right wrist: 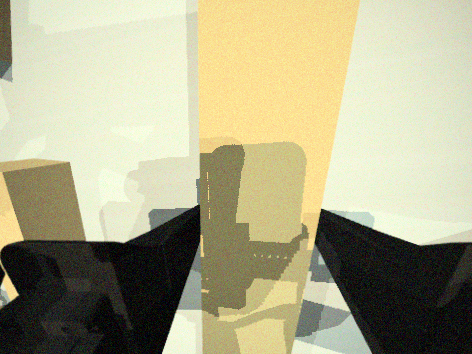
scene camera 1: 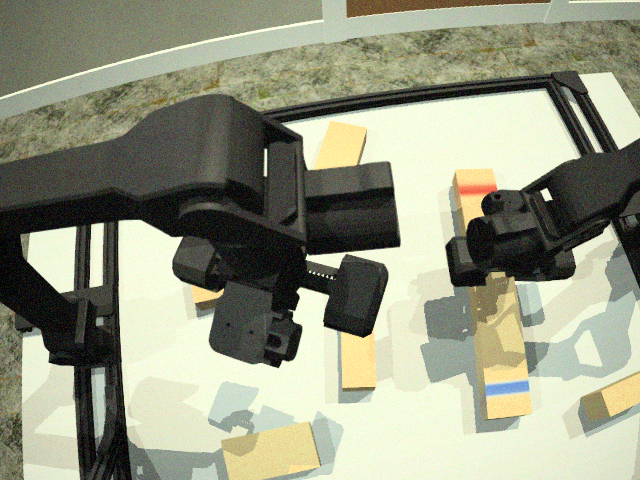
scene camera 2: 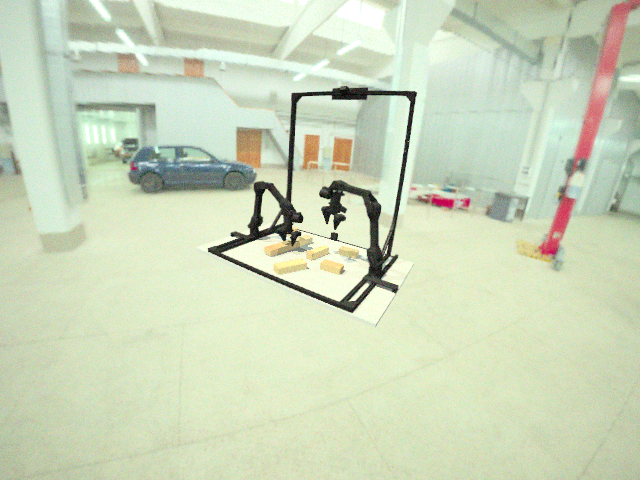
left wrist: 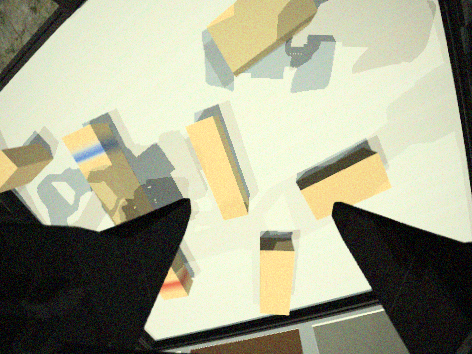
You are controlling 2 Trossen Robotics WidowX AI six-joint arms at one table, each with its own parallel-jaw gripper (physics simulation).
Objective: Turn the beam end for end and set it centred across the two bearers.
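Where they show: left gripper, fingertip midpoint: (scene camera 2: 330, 226) (left wrist: 261, 206); right gripper, fingertip midpoint: (right wrist: 254, 211) (scene camera 1: 488, 278) (scene camera 2: 288, 245); left arm's base, origin of the base link: (scene camera 1: 94, 347) (scene camera 2: 374, 274); right arm's base, origin of the base link: (scene camera 2: 254, 235).
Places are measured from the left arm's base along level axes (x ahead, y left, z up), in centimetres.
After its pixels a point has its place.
Observation:
The beam (scene camera 1: 499, 333) {x 58.8, y -9.2, z 2.6 cm} (scene camera 2: 282, 248) {x 58.7, y 8.1, z 1.5 cm} (left wrist: 105, 168) {x 56.8, y -13.5, z 2.5 cm} (right wrist: 270, 88) {x 61.8, y 6.4, z 2.7 cm} is a long pale wooden bar with a red stripe at its far end and a blue stripe at its near end. It lies flat on the white table at the right in scene camera 1. My right gripper (scene camera 1: 490, 267) {x 60.4, y -0.5, z 0.5 cm} (scene camera 2: 292, 235) {x 60.4, y -0.5, z 0.5 cm} (right wrist: 254, 211) {x 60.4, y -0.5, z 0.5 cm} is down over its middle, with a finger against each long side, shut on it. My left gripper (scene camera 1: 299, 310) {x 32.5, y -4.3, z 19.0 cm} (scene camera 2: 334, 219) {x 32.5, y -4.3, z 19.0 cm} (left wrist: 261, 206) {x 32.5, y -4.3, z 19.0 cm} is open and empty, high above the middle of the table.
Several shorter wooden blocks lie on the table: one in the middle (scene camera 1: 358, 359) {x 38.9, y -8.4, z 2.5 cm} (left wrist: 217, 165) {x 39.2, y -5.1, z 2.5 cm}, one at the back (scene camera 1: 341, 143) {x 43.5, y 26.4, z 1.9 cm} (left wrist: 274, 277) {x 41.0, y 20.0, z 1.9 cm}, one at the front (scene camera 1: 270, 450) {x 25.4, y -18.4, z 1.9 cm} (left wrist: 263, 31) {x 25.4, y -17.4, z 1.9 cm}, and one at the left (scene camera 1: 205, 295) {x 19.3, y 4.7, z 1.9 cm} (left wrist: 343, 182) {x 23.2, y 6.1, z 1.9 cm}. A black frame (scene camera 1: 413, 95) {x 58.9, y 36.1, z 0.0 cm} borders the table.

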